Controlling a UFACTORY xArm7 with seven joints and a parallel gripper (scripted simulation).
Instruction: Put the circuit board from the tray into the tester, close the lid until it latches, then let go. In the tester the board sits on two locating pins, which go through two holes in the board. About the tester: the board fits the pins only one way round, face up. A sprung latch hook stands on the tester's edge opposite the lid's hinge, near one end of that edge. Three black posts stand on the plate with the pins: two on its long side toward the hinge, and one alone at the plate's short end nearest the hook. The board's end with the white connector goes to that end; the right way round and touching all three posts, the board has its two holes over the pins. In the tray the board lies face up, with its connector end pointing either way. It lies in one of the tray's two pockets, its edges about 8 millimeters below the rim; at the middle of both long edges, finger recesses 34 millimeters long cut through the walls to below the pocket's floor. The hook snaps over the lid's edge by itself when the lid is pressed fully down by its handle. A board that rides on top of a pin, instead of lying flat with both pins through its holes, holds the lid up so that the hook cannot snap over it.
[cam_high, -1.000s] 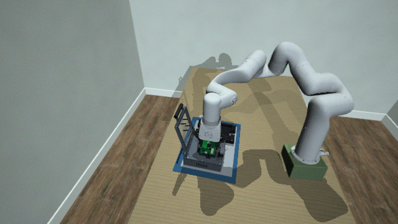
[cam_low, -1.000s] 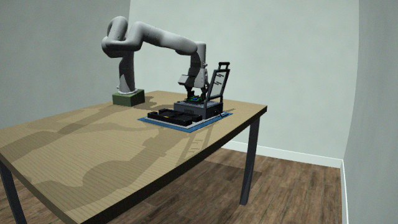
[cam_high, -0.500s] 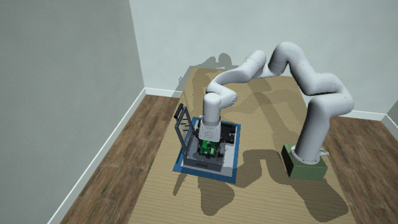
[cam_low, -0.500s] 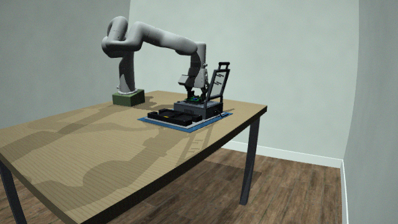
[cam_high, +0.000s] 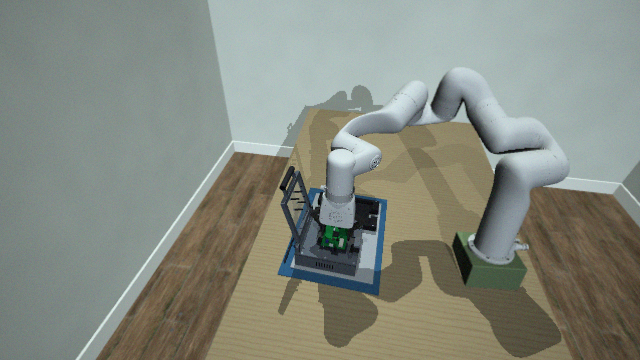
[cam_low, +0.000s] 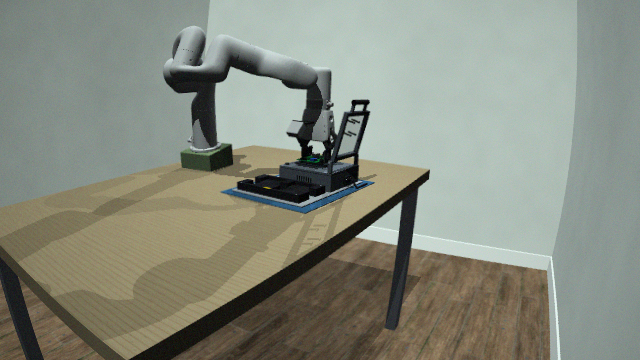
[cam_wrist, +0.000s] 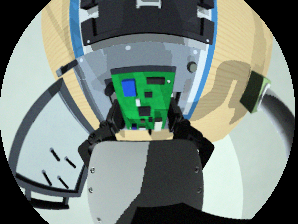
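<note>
Right now the green circuit board is right at my hand. The rest, counted from my hand: lid (12 cm ahead, 2 cm to the right, 10 cm above); then tester plate (1 cm ahead, 1 cm to the left, 1 cm below).
</note>
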